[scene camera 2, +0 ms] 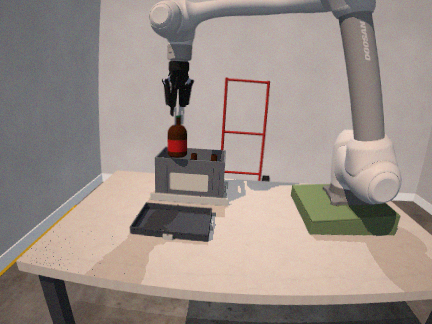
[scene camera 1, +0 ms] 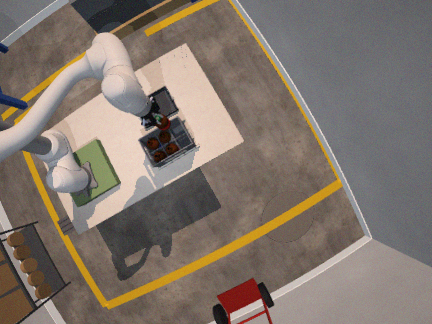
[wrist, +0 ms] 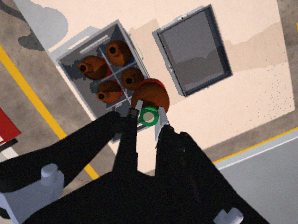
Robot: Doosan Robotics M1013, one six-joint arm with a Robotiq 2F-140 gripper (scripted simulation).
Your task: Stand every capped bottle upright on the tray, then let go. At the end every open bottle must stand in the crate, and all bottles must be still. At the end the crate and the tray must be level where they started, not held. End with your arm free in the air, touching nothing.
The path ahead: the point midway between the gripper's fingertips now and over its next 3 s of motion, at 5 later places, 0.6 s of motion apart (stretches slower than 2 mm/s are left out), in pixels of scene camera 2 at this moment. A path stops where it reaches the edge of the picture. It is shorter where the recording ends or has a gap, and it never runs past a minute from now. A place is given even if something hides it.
My gripper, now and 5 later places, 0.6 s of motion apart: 176, 124; 184, 126; 190, 128; 196, 129; 195, 131; 193, 132
